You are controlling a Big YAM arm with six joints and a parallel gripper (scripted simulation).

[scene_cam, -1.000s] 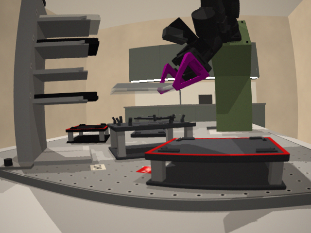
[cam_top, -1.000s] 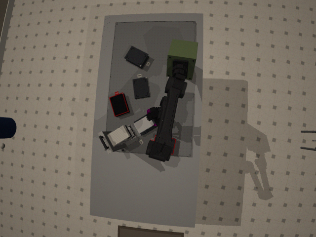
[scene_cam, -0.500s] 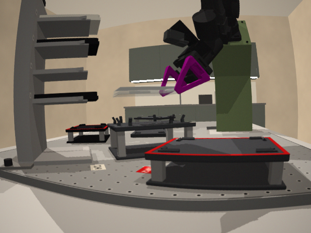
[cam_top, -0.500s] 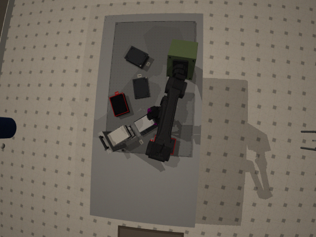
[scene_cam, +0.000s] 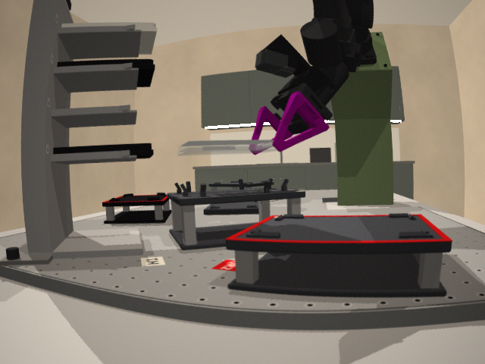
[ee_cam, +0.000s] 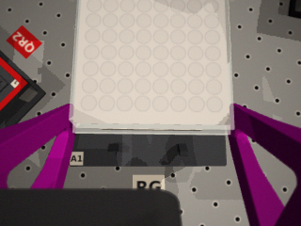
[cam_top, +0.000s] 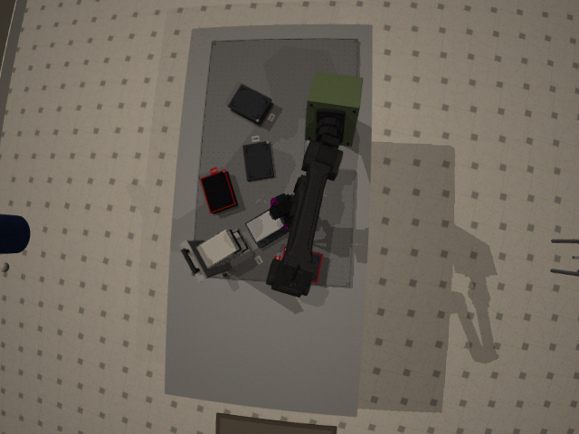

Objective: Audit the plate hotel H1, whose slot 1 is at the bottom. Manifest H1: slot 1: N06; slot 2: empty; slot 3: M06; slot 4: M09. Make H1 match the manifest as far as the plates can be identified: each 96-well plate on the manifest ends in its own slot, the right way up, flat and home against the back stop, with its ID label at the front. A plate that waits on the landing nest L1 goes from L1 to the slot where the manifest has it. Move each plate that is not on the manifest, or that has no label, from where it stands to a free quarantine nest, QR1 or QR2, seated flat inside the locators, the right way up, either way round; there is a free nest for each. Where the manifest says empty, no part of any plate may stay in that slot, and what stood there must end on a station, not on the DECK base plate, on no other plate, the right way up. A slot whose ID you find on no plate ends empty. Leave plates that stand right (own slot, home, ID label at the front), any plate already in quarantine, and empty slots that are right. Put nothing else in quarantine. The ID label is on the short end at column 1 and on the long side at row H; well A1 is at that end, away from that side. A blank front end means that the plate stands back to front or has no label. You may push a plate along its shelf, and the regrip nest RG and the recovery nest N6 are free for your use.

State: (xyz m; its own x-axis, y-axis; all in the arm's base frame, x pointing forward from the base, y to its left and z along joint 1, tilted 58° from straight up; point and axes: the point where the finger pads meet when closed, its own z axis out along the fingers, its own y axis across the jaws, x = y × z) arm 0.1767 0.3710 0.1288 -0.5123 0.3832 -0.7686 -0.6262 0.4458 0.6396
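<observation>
My hand is 50 mm short of the clear 96-well plate and 40 mm to the right of it. Also, from my hand: regrip nest RG 40 mm ahead, 40 mm to the left, 70 mm below; QR2 tag 10 mm behind, 170 mm to the left, 120 mm below; A1 mark 50 mm behind, 30 mm to the left, 60 mm below.
</observation>
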